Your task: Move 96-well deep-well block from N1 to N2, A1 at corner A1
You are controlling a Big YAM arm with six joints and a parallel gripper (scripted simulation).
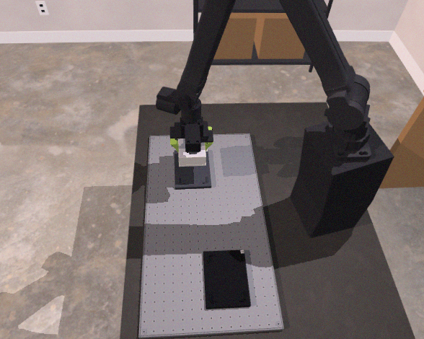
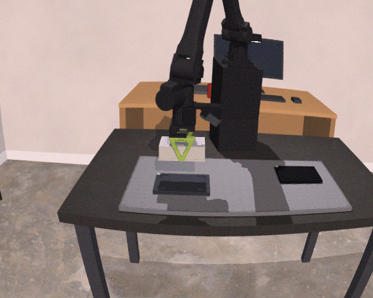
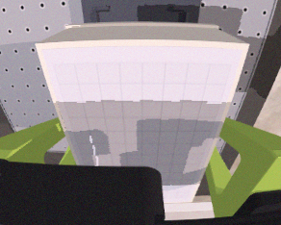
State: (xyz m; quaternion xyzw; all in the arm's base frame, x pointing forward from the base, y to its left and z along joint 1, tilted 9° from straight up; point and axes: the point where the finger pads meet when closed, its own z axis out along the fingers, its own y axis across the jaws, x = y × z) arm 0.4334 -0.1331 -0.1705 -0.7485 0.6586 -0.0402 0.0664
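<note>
The dark plate nest N2 lies 10 cm below my hand. The rest, counted from my hand: white deep-well block: 1 cm above; black plate nest N1: 38 cm to the left, 13 cm behind, 10 cm below.
</note>
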